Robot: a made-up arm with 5 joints.
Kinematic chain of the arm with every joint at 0, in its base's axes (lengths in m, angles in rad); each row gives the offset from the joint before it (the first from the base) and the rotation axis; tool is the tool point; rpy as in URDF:
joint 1: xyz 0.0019 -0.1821 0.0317 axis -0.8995 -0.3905 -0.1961
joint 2: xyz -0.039 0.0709 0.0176 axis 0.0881 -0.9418 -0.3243
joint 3: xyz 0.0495 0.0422 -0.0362 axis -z
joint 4: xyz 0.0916 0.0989 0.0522 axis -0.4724 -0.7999 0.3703
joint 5: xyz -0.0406 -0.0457 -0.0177 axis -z
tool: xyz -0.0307 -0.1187 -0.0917 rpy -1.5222 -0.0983 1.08
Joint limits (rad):
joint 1: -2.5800..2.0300
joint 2: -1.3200..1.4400
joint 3: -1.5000..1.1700
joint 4: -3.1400..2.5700
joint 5: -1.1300..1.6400
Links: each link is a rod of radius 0.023 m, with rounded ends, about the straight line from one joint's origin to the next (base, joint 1, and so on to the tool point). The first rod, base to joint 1, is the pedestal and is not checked.
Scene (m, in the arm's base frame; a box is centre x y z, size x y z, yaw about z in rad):
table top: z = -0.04
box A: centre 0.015 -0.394 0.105 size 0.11 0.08 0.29 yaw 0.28
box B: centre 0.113 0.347 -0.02 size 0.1 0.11 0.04 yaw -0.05
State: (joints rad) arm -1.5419 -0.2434 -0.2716 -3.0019 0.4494
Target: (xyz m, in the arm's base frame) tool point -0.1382 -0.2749 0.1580
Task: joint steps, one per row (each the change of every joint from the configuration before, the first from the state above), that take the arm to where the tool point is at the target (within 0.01 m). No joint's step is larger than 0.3 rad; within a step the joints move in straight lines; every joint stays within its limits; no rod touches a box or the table.
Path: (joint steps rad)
1: 0.1788 0.0839 -0.2061 0.0438 0.1743
2: 0.1788 0.0839 -0.2061 0.0438 0.1744
3: 0.1788 0.0839 -0.2061 0.0438 0.1743
4: -0.0865 0.2813 -0.1525 0.1889 -0.2023
5: -0.0865 0.2814 -0.1526 0.1890 -0.2023
6: -0.0865 0.2813 -0.1525 0.1889 -0.2023
7: -0.0865 0.2814 -0.1525 0.1889 -0.2023

